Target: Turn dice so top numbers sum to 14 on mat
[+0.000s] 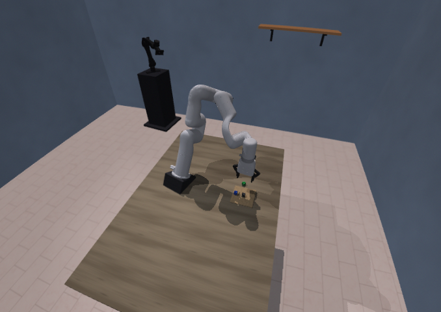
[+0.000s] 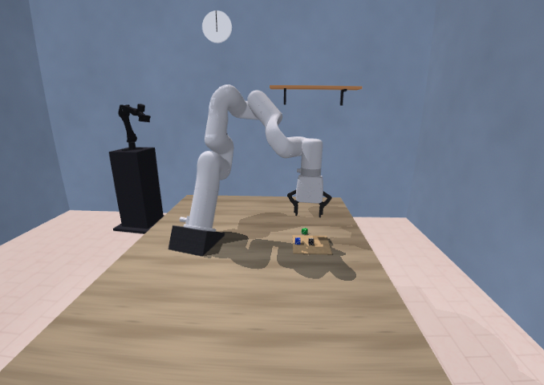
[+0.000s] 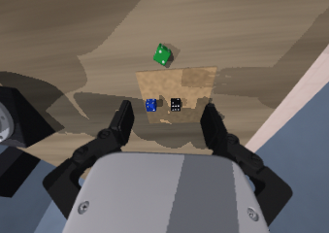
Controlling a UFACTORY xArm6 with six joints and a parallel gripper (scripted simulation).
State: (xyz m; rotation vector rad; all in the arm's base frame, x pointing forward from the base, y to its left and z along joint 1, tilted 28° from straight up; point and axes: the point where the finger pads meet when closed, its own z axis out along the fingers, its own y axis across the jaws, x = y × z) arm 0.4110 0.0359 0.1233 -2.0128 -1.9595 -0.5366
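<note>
My hand is 10 cm above the green die, 4 cm to the right of it and 1 cm past it. Round my hand: black die: 9 cm below, 6 cm to the right, 2 cm ahead; tan mat: 10 cm below, 6 cm to the right, 2 cm ahead; blue die: 9 cm below, 6 cm to the right, 3 cm behind.
</note>
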